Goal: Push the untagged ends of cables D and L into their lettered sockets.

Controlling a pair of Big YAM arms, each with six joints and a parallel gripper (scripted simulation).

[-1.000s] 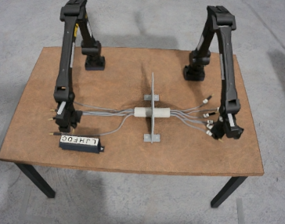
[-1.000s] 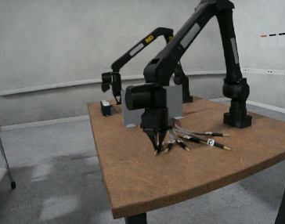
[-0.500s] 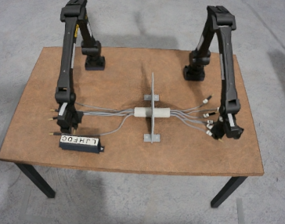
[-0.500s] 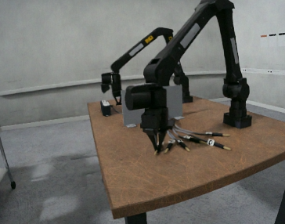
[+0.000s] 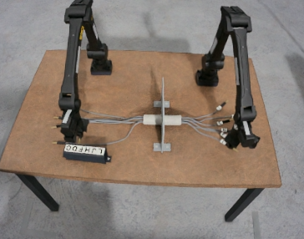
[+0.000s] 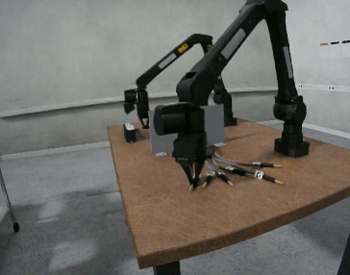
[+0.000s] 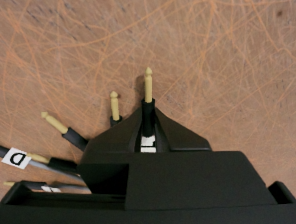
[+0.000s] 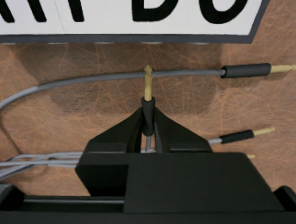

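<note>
Right now my left hand is right at the tagged cable end.
</note>
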